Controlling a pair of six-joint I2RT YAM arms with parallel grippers.
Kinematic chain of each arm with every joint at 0, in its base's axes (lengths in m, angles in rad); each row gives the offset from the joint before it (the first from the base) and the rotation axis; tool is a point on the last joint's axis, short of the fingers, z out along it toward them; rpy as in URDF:
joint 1: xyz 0 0 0.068 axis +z
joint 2: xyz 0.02 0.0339 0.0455 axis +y
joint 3: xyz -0.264 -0.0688 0 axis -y
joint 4: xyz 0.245 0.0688 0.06 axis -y
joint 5: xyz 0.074 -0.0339 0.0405 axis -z
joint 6: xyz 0.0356 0 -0.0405 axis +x
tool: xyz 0 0 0 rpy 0 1.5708 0
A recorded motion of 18 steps. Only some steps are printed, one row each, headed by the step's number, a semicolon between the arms.
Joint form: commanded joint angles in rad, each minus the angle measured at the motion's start. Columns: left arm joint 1, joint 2, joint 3, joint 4, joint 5, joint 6; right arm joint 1, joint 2, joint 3, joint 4, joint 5, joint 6.
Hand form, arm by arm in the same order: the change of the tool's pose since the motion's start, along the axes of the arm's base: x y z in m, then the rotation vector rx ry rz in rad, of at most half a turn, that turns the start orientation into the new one. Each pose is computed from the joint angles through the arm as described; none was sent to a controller.
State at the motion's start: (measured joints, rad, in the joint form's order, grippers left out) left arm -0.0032 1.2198 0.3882 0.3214 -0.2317 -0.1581; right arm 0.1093 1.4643 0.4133 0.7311 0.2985 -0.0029
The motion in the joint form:
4: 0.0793 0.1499 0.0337 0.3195 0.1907 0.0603; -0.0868 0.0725 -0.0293 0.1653 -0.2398 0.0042
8: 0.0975 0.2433 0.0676 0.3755 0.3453 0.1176; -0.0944 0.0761 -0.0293 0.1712 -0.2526 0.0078
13: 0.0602 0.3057 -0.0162 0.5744 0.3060 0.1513; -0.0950 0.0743 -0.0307 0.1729 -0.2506 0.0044
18: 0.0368 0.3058 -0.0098 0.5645 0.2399 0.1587; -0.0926 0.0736 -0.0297 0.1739 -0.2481 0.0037
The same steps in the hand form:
4: 0.0291 0.0141 0.0074 -0.0138 -0.1948 -0.1200; 0.0035 -0.0148 -0.0092 0.0761 -0.0590 0.1420
8: 0.0430 0.0147 -0.0002 -0.0207 -0.1913 -0.2667; 0.0038 -0.0164 -0.0095 0.0828 -0.0617 0.1458
13: 0.0343 0.0052 -0.0180 0.0324 -0.2369 -0.2808; 0.0035 -0.0167 -0.0092 0.0788 -0.0635 0.1443
18: 0.0358 0.0013 -0.0175 0.0600 -0.2284 -0.2453; 0.0037 -0.0161 -0.0086 0.0774 -0.0660 0.1446

